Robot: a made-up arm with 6 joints.
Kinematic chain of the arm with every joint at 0, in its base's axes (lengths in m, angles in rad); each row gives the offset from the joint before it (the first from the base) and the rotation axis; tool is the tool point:
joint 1: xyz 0 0 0.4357 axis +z
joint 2: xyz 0.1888 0 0 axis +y
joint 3: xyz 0 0 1.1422 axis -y
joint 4: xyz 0 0 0.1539 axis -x
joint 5: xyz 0.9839 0 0 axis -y
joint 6: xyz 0.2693 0 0 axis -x
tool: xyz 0 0 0
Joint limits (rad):
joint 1: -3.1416..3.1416
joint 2: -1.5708..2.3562
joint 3: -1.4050..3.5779
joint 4: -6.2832..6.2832
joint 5: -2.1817..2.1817
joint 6: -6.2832..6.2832
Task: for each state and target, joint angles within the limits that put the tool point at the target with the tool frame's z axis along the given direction. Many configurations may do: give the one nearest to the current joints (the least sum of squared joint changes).
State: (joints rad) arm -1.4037 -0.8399 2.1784 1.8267 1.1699 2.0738
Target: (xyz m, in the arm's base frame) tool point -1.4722 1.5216 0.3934 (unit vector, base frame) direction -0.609 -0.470 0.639
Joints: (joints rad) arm -0.7423 -1.4526 1.8217 2.3834 0.7487 1.6374
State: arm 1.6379 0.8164 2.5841 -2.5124 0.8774 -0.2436
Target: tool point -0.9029 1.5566 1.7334 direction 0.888 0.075 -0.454
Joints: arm 2.1926 1.3720 2.4585 -2.0134 0.7894 0.5255
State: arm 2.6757 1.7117 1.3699 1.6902 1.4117 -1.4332
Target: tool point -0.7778 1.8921 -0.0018 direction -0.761 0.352 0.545
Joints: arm 1.8603 1.4575 0.7894 2.2266 1.8497 -1.6727
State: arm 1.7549 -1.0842 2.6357 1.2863 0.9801 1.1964
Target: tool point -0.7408 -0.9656 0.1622 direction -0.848 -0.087 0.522
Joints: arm 1.0616 -0.8589 3.0939 0.8175 1.1123 1.5244
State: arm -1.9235 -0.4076 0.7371 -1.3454 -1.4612 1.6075
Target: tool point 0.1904 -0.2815 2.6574 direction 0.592 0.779 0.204
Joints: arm -1.5437 -0.1327 1.2062 -0.8971 -1.0513 1.5439
